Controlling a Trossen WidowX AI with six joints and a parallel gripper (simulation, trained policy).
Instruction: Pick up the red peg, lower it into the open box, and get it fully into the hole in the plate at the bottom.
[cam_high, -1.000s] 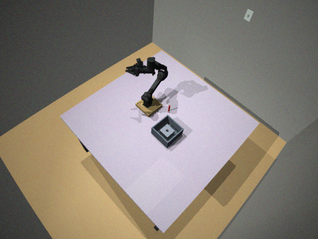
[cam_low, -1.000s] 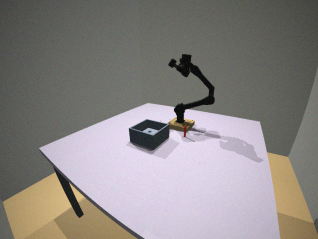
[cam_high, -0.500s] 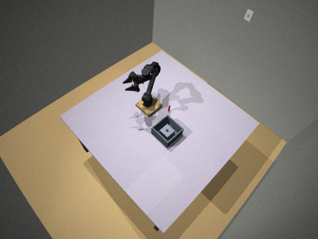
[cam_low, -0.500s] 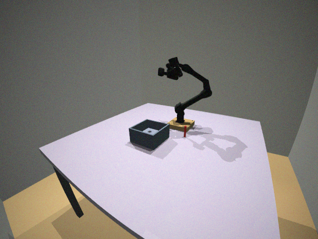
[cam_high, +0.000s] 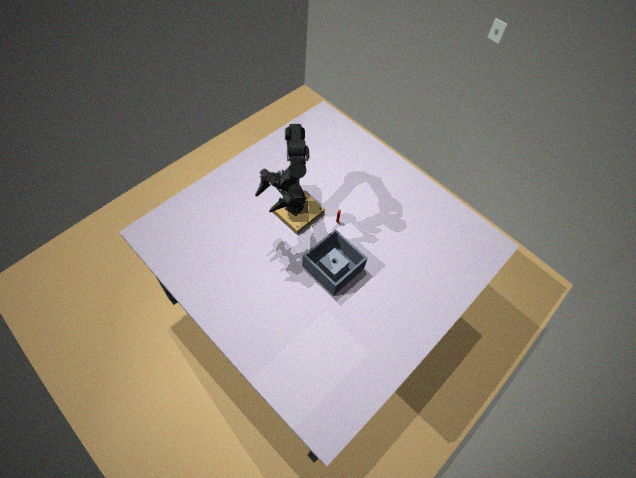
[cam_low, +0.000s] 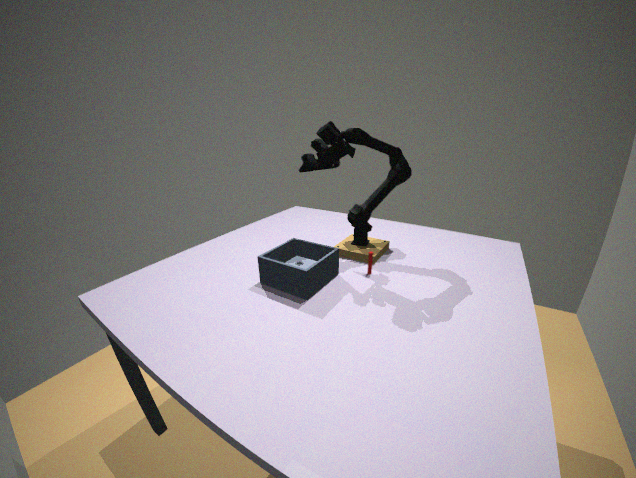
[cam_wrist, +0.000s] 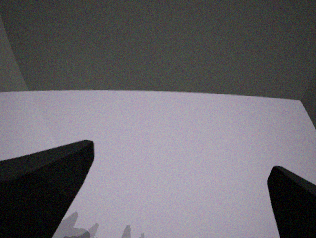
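My gripper tip is 180 mm short of the red peg, 310 mm to the right of it and 280 mm above it. Round my gripper tip: dark grey box (290 mm ahead, 100 mm to the left, 290 mm below); grey plate (290 mm ahead, 100 mm to the left, 270 mm below).
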